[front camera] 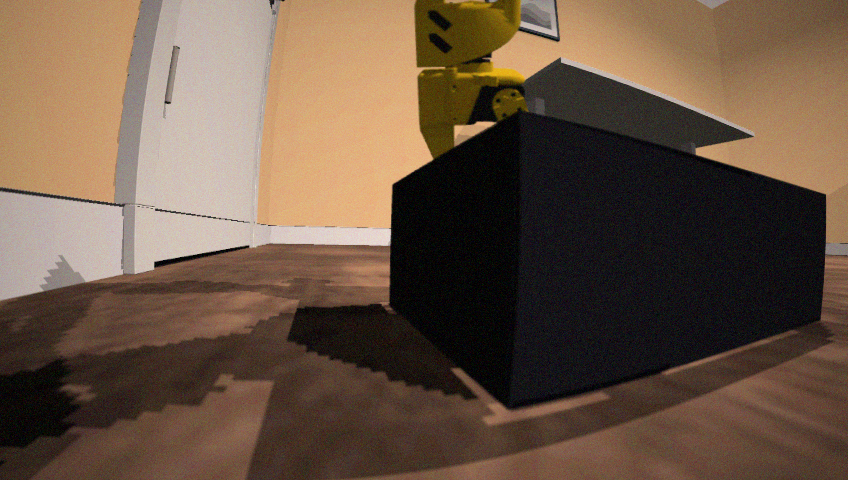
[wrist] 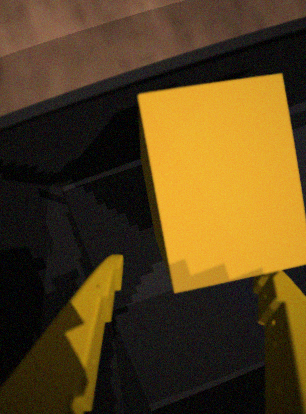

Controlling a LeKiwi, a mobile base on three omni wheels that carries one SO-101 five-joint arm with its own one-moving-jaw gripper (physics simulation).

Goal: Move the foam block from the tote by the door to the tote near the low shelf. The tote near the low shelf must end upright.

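Frame: origin at the arm's base, x ahead, y left, z up, level; centimetres.
Seen in the pictures: hand at its tool point: (wrist: 122, 267).
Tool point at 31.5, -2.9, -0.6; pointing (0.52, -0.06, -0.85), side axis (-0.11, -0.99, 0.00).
Note:
Offsets run from my tool point to a thing's top centre, as dx, dy, dz. Level surfaces: height alone.
A yellow foam block {+2.6, -3.5, +1.0} (wrist: 225, 180) stands inside a black tote {-1.7, -11.8, +1.7} (front camera: 666, 255) (wrist: 200, 350), near one wall, in the wrist view. The tote is upright on the floor, close in front of the base in the front view. My gripper (wrist: 192, 265) is open, its two jaws apart with a wide gap between them. It is over the inside of the tote, and the block shows beyond the tips, mostly toward the right jaw, not gripped. In the front view the lower arm and gripper reach down behind the tote's near left rim, which hides the jaw tips.
A white door (front camera: 205, 118) stands at the left in the front view. A low grey shelf top {dz +61.1} (front camera: 630, 110) shows behind the tote. A framed picture (front camera: 540, 17) hangs on the orange wall. Wooden floor {dz -8.3} (front camera: 178, 321) (wrist: 75, 60) surrounds the tote.

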